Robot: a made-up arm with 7 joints.
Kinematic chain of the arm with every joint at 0, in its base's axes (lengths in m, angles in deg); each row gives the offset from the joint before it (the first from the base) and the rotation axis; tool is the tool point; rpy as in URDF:
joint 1: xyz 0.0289 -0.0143 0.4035 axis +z
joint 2: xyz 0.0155 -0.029 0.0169 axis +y
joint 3: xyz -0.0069 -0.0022 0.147 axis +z
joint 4: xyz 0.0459 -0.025 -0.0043 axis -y
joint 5: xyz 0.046 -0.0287 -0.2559 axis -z
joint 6: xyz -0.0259 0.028 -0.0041 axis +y
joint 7: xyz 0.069 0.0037 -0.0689 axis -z
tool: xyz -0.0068 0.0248 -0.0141 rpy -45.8 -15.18 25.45
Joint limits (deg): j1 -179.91..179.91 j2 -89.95..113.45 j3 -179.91..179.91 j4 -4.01..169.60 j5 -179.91..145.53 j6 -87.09..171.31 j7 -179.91..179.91
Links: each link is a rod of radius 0.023 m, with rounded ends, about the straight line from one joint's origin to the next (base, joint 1, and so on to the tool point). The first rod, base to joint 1, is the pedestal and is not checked.
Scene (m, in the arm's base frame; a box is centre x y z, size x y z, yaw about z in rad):
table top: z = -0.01
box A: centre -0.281 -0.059 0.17 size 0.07 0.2 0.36 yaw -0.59
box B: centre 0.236 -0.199 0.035 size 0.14 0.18 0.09 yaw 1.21
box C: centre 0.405 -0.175 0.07 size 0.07 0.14 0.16 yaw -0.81
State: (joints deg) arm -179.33 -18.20 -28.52 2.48 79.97 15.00 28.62
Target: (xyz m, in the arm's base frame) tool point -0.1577 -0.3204 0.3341
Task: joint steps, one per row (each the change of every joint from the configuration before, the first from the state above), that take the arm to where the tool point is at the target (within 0.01 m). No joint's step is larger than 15 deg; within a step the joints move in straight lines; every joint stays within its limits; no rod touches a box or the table.
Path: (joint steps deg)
1: 12.21 6.48 -1.12 -1.52 -5.15 4.38 2.06
2: 12.21 6.48 -1.12 -1.52 -5.14 4.39 2.06
3: 12.21 6.48 -1.12 -1.52 -5.15 4.38 2.06
4: 5.51 -1.44 13.03 1.31 -5.37 -6.43 6.38
5: 5.51 -1.45 13.03 1.32 -5.37 -6.43 6.38
6: 5.52 -1.44 13.03 1.31 -5.36 -6.43 6.38
7: 5.51 -1.44 13.03 1.32 -5.37 -6.44 6.38
8: -1.43 1.34 -1.53 11.36 11.32 8.54 -10.19
9: -1.42 1.35 -1.52 11.36 11.32 8.53 -10.18
10: -1.43 1.34 -1.53 11.36 11.32 8.54 -10.19

